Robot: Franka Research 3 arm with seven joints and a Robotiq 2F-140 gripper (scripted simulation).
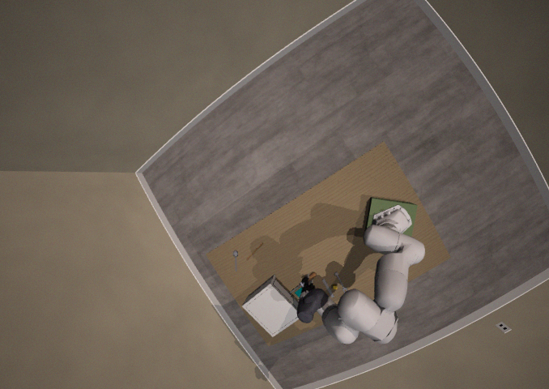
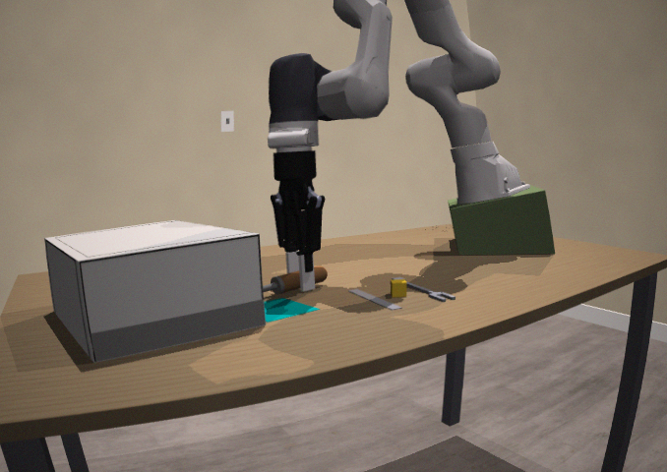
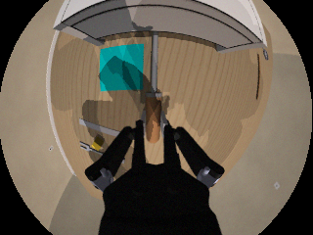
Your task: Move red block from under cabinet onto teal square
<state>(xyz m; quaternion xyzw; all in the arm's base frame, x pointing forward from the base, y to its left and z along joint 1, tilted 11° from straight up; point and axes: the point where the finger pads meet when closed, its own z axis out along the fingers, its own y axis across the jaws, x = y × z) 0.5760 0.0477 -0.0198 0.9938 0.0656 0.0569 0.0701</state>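
The forked tool is 150 mm to the left of my hand, 150 mm behind it and 30 mm below it. Round my hand: teal square (100 mm ahead, 90 mm to the left, 40 mm below); then hooked tool (120 mm ahead, 50 mm to the left, 20 mm below); then flat metal strip (140 mm to the left, 60 mm behind, 30 mm below).
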